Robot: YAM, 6 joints.
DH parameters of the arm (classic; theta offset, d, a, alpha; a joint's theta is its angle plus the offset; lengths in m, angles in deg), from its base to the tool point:
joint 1: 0 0.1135 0.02 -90
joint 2: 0 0 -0.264 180
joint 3: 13.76 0 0.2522 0
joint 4: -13.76 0 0.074 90
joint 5: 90 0 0 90
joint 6: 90 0.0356 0 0
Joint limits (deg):
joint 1: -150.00..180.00
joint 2: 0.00..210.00
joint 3: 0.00..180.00
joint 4: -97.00..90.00
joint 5: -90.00..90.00
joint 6: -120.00..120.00
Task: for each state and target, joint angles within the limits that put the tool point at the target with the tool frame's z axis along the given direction. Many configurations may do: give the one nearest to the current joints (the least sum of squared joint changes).
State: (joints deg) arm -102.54 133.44 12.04 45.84 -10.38 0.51
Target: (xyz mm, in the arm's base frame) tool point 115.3 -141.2 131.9 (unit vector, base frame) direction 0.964 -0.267 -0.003
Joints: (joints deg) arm -58.41 90.33 0.12 89.98 -42.93 0.51
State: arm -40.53 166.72 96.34 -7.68 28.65 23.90
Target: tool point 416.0 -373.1 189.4 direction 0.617 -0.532 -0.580
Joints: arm -41.95 139.10 117.73 -14.09 -0.96 23.90
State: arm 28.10 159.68 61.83 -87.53 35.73 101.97
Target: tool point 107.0 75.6 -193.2 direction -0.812 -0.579 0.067
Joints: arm 35.30 194.11 82.23 -71.95 0.19 101.97
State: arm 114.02 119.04 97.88 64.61 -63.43 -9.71
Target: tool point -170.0 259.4 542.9 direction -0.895 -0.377 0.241
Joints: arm 116.86 96.32 102.79 67.77 -75.51 -9.71
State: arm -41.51 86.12 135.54 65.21 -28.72 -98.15
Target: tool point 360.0 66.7 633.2 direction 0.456 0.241 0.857
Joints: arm 9.60 121.71 160.55 21.41 -9.30 -98.15
